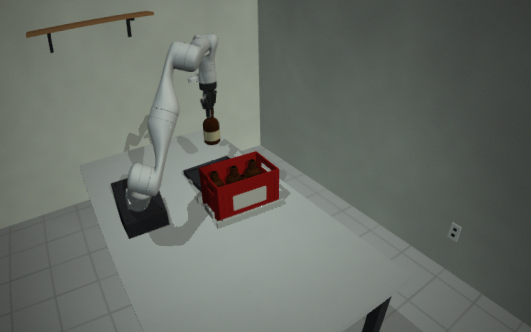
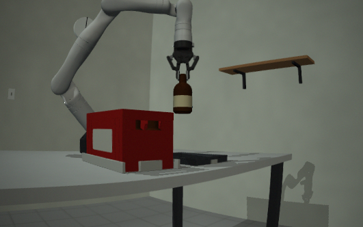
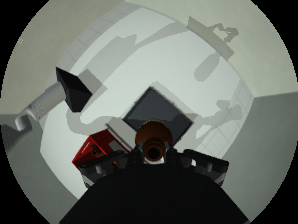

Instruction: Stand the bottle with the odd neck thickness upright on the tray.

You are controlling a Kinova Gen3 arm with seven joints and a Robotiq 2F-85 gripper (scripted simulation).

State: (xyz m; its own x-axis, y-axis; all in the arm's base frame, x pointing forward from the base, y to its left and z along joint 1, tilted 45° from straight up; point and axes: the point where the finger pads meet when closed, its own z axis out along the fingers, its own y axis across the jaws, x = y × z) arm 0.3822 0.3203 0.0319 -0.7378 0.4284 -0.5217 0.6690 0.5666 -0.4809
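The dark tray is 10 mm ahead of my hand, 20 mm to the left of it and 320 mm below it. From my hand the other things lie so: red crate: 10 mm ahead, 260 mm to the right, 250 mm below.
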